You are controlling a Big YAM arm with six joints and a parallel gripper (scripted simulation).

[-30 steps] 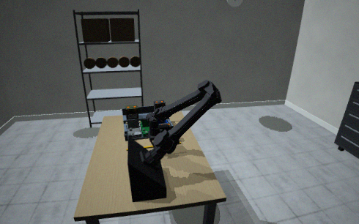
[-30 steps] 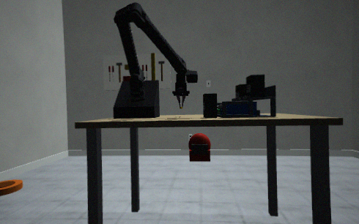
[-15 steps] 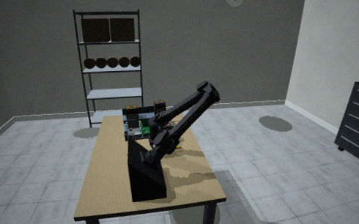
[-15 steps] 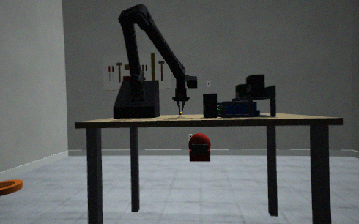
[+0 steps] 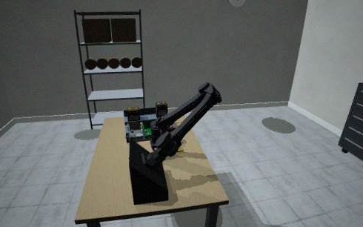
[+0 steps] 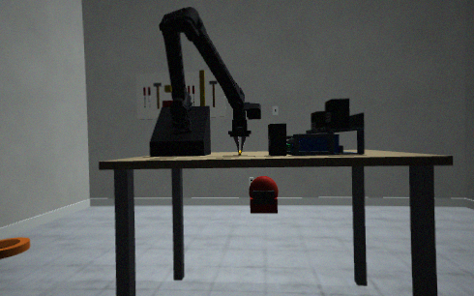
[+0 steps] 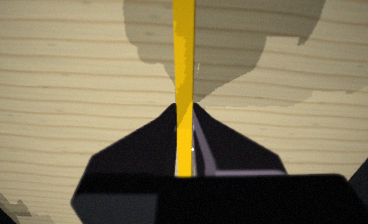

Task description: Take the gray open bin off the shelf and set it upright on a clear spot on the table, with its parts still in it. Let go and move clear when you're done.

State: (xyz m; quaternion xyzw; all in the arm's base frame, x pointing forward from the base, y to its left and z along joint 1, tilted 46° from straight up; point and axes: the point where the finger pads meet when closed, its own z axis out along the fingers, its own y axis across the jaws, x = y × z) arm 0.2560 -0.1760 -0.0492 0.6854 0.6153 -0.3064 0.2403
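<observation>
The yellow strip lies 1 cm below my hand. The rest, counted from my hand: black box: 15 cm ahead, 12 cm to the right, 5 cm above; green bin: 31 cm ahead, 3 cm above, 1 cm to the right; gray bin: 31 cm ahead, 10 cm to the left, 3 cm above.
</observation>
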